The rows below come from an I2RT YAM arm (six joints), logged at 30 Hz.
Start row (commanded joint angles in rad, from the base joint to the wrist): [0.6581 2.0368 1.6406 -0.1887 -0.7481 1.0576]
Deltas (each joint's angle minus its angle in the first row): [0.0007 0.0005 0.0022 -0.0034 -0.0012 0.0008]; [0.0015 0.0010 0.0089 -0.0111 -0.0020 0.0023]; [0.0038 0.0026 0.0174 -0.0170 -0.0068 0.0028]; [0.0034 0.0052 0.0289 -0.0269 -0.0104 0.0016]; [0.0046 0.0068 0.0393 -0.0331 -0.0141 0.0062]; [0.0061 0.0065 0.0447 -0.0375 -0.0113 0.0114]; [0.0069 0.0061 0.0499 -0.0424 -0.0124 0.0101]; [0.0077 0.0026 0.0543 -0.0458 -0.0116 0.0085]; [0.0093 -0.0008 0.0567 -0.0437 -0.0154 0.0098]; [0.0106 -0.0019 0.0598 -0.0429 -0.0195 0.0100]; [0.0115 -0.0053 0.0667 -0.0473 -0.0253 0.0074]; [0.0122 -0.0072 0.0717 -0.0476 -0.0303 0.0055]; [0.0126 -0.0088 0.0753 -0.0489 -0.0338 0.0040]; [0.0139 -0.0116 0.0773 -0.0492 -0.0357 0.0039]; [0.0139 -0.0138 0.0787 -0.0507 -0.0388 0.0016]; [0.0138 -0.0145 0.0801 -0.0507 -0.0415 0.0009]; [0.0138 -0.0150 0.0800 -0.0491 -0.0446 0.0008]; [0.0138 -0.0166 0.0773 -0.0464 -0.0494 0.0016]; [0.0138 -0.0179 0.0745 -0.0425 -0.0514 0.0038]
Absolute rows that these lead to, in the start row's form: [0.6588 2.0373 1.6428 -0.1921 -0.7493 1.0584]; [0.6596 2.0378 1.6495 -0.1998 -0.7501 1.0599]; [0.6619 2.0394 1.6580 -0.2057 -0.7549 1.0604]; [0.6615 2.0420 1.6695 -0.2156 -0.7585 1.0592]; [0.6627 2.0436 1.6799 -0.2218 -0.7622 1.0638]; [0.6642 2.0433 1.6853 -0.2262 -0.7594 1.0690]; [0.6650 2.0429 1.6905 -0.2311 -0.7605 1.0677]; [0.6658 2.0394 1.6949 -0.2345 -0.7597 1.0661]; [0.6674 2.0360 1.6973 -0.2324 -0.7635 1.0674]; [0.6687 2.0349 1.7004 -0.2316 -0.7676 1.0676]; [0.6696 2.0315 1.7073 -0.2360 -0.7734 1.0650]; [0.6703 2.0296 1.7123 -0.2363 -0.7784 1.0631]; [0.6707 2.0280 1.7159 -0.2376 -0.7819 1.0616]; [0.6720 2.0252 1.7179 -0.2379 -0.7838 1.0615]; [0.6720 2.0230 1.7193 -0.2394 -0.7869 1.0592]; [0.6719 2.0223 1.7207 -0.2394 -0.7896 1.0585]; [0.6719 2.0218 1.7206 -0.2378 -0.7927 1.0584]; [0.6719 2.0202 1.7179 -0.2351 -0.7975 1.0592]; [0.6719 2.0189 1.7151 -0.2312 -0.7995 1.0614]
